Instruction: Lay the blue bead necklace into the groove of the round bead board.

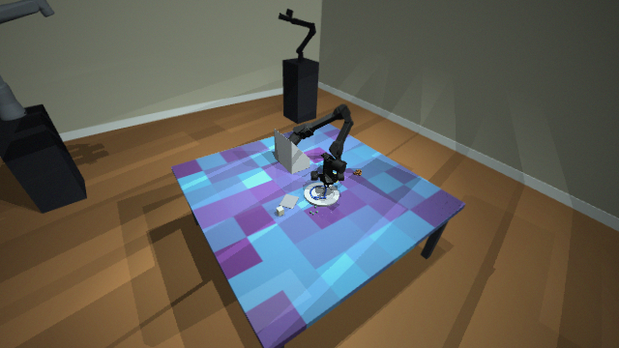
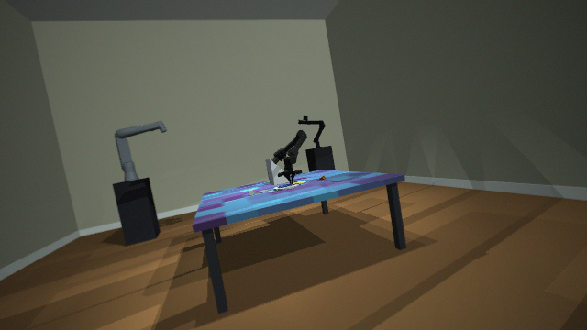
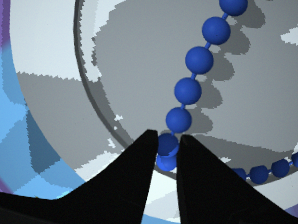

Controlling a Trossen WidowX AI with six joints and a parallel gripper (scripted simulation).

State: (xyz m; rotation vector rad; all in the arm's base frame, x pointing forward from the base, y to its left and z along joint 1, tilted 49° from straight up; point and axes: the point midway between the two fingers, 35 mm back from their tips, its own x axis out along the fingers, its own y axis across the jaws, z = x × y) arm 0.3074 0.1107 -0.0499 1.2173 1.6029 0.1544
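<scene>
Right now the round white bead board is 50 mm to the right of my gripper tip, 20 mm ahead of it and 10 mm below it. Round my gripper tip: cream cube: 330 mm to the right; yellow patch: 110 mm to the left, 80 mm behind, 10 mm below; flat grey square: 230 mm to the right, 50 mm behind, 10 mm below.
</scene>
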